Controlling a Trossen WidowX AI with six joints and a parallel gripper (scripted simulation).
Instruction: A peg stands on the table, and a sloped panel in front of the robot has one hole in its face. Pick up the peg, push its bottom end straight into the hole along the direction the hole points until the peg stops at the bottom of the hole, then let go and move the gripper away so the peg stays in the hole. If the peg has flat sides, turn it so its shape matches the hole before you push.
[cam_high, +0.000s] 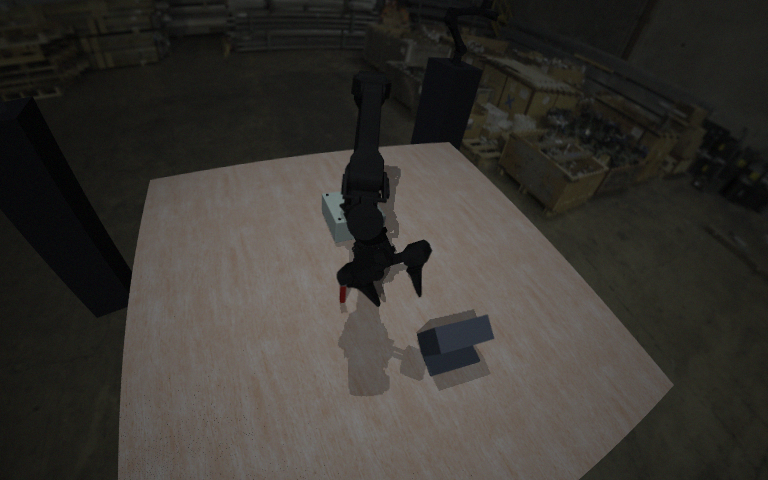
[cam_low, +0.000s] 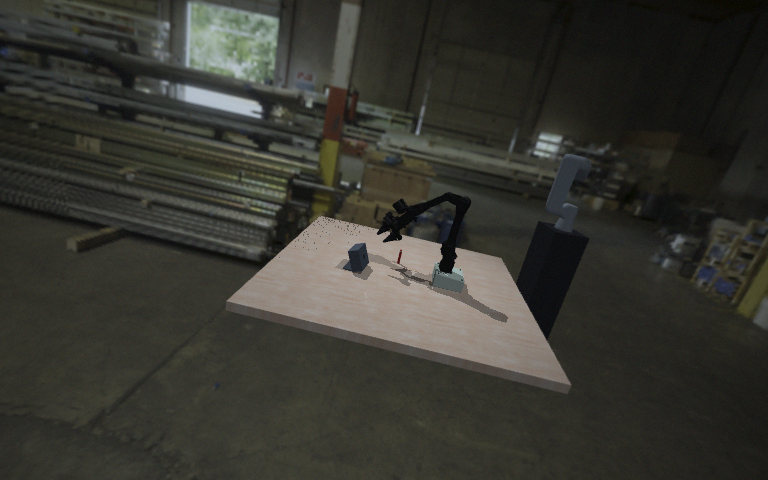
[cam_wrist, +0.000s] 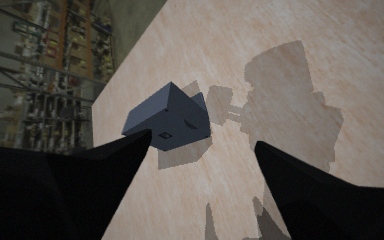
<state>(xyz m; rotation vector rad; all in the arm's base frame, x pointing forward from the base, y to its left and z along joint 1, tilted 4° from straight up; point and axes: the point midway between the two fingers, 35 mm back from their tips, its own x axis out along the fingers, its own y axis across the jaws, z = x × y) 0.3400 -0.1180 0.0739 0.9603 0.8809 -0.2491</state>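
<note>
The red square peg is 14 cm behind my gripper tip, 9 cm below it and 5 cm to the right of it. The rest, counted from my gripper tip: sloped panel: 10 cm to the left, 10 cm ahead, 9 cm below.
</note>
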